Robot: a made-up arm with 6 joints. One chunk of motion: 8 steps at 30 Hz.
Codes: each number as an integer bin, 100 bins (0 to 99) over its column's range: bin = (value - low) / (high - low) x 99, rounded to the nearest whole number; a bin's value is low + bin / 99 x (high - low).
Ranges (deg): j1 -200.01..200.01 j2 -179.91..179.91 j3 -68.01..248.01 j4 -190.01..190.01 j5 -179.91..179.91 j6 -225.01..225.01
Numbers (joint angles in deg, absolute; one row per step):
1: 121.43 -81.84 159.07 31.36 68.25 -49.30
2: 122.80 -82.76 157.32 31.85 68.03 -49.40
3: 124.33 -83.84 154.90 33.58 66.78 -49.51
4: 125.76 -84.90 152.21 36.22 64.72 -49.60
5: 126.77 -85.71 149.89 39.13 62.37 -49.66
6: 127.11 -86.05 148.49 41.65 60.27 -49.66
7: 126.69 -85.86 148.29 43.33 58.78 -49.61
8: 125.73 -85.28 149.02 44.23 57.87 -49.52
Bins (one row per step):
1: 80 27 71 58 68 39
2: 80 27 71 58 68 39
3: 80 26 70 58 68 39
4: 81 26 69 59 67 39
5: 81 26 68 60 67 39
6: 81 26 68 60 66 39
7: 81 26 68 61 66 39
8: 81 26 68 61 65 39

